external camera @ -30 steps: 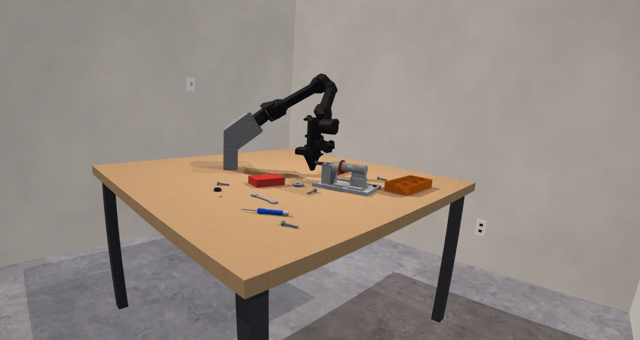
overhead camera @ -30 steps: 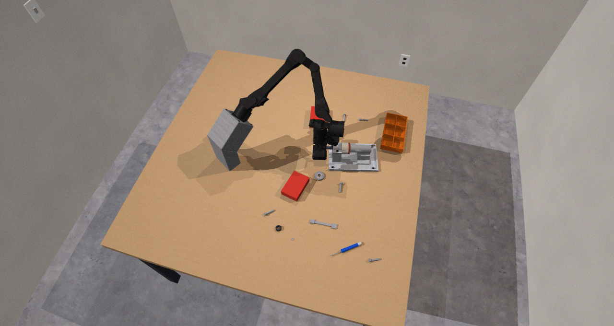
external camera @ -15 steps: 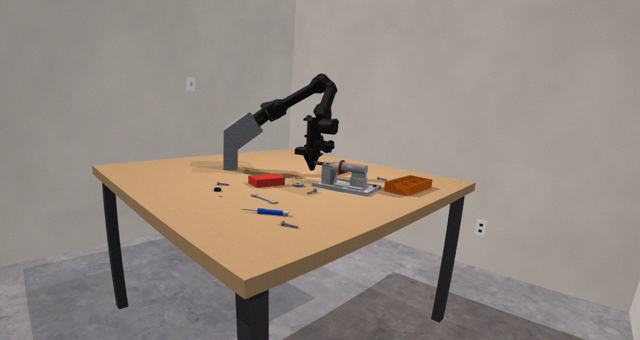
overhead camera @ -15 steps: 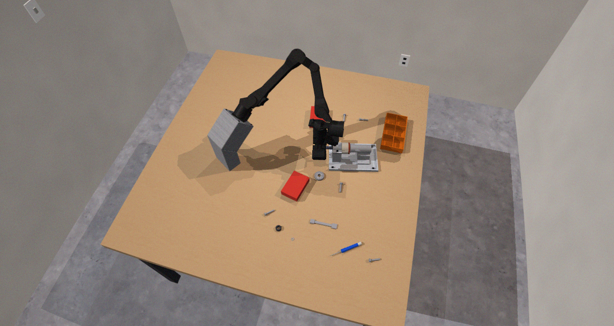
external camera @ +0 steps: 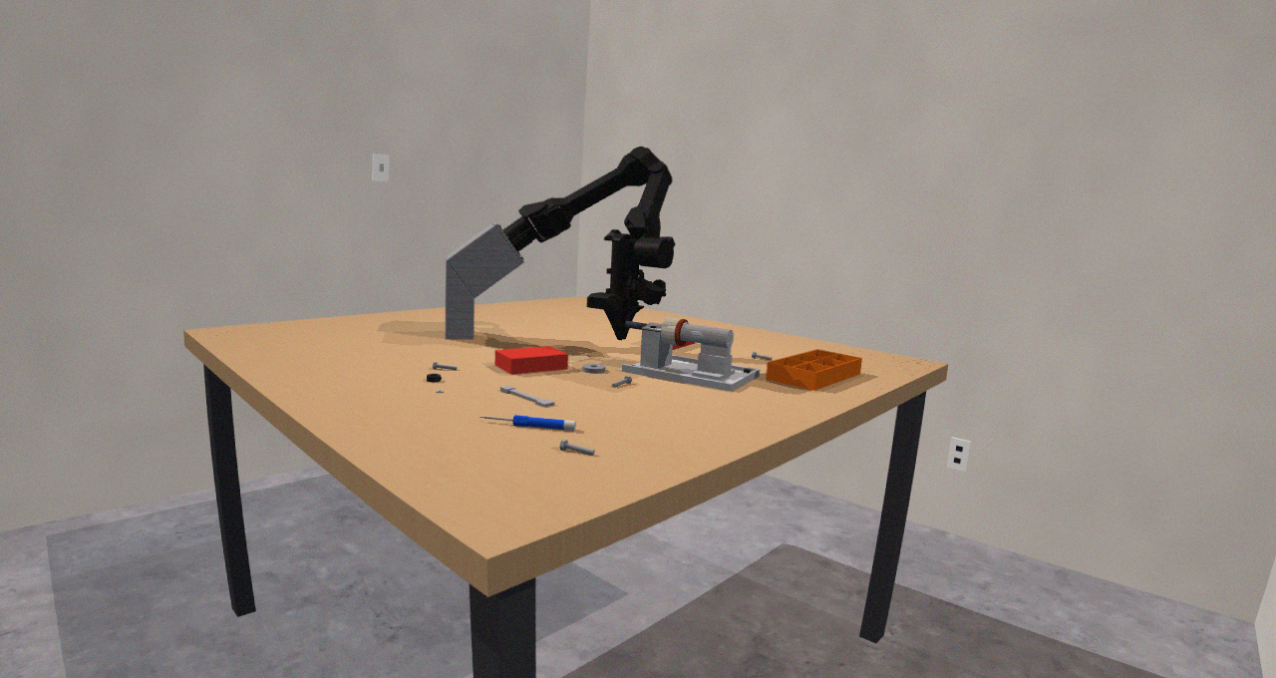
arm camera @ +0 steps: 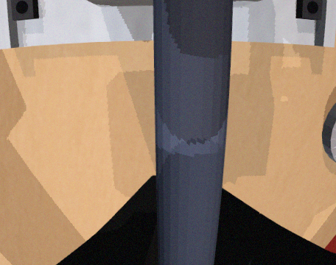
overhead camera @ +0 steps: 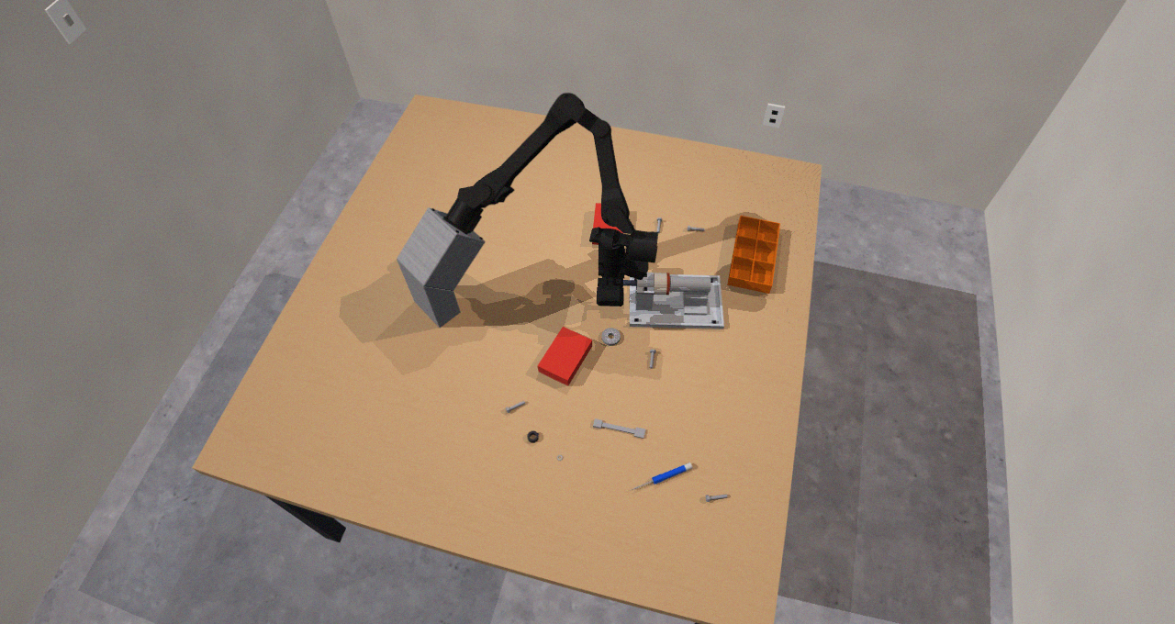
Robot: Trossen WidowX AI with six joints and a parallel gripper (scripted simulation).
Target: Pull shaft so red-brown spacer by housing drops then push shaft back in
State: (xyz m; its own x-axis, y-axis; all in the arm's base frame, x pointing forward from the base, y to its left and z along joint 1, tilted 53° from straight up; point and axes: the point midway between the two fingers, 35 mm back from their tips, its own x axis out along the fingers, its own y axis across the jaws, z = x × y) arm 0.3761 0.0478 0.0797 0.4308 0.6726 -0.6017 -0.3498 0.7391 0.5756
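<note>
The shaft is 70 mm ahead of my hand and 30 mm to the left of it. Also, from my hand: grey fixture: 150 mm ahead, 60 mm to the left, 30 mm below; red-brown spacer: 130 mm ahead, 50 mm to the left; wrench: 160 mm ahead, 300 mm to the right, 80 mm below.
</note>
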